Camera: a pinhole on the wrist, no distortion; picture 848 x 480 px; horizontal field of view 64.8 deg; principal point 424.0 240.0 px. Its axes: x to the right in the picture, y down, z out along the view. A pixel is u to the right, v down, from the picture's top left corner.
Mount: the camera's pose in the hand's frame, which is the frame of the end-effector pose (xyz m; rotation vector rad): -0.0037 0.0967 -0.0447 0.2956 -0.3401 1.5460
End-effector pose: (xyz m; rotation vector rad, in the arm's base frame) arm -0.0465 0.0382 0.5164 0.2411 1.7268 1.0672
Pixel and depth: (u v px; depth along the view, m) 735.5 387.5 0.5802
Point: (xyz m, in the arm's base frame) 0.4786 0.3334 0.6679
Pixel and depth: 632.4 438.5 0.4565
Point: 0.3638 0.2028 0.6285
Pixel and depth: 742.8 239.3 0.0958
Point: -0.0243 0.1260 0.5925
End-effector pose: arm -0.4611 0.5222 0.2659 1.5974 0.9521 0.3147
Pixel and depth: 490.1 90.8 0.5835
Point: -0.0801 0.2397 0.0175
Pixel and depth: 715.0 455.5 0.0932
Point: -0.4077 0.4593 0.3506
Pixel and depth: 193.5 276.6 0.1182
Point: -0.4327 0.4799 0.2684
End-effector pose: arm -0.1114 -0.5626 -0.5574 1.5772 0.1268 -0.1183
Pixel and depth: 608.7 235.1 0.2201
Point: -0.1087 -0.7448 -0.4929
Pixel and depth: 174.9 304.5 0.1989
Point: -0.1464 -0.6705 -0.6033
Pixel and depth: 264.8 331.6 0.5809
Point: -0.2473 -0.9929 -0.8023
